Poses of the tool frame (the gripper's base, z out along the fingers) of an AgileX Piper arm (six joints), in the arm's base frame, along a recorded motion.
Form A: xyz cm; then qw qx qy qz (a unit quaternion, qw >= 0).
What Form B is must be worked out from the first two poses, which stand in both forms.
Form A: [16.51 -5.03 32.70 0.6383 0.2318 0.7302 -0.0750]
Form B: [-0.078 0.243 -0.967 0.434 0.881 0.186 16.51 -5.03 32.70]
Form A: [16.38 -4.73 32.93 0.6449 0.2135 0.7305 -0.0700]
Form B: [-0.077 0.222 -0.972 0.402 0.899 0.173 16.38 -4.73 32.93]
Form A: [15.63 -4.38 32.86 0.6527 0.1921 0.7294 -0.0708]
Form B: [-0.074 0.188 -0.979 0.373 0.916 0.147 15.63 -4.38 32.86]
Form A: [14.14 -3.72 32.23 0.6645 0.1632 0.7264 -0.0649]
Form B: [-0.064 0.151 -0.987 0.323 0.938 0.123 14.14 -3.72 32.23]
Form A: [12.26 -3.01 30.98 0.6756 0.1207 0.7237 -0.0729]
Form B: [-0.058 0.076 -0.995 0.273 0.960 0.058 12.26 -3.01 30.98]
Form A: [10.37 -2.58 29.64 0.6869 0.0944 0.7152 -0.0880]
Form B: [-0.039 0.014 -0.999 0.256 0.967 0.004 10.37 -2.58 29.64]
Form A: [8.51 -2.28 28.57 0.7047 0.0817 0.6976 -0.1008]
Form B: [0.006 -0.028 -1.000 0.256 0.966 -0.025 8.51 -2.28 28.57]
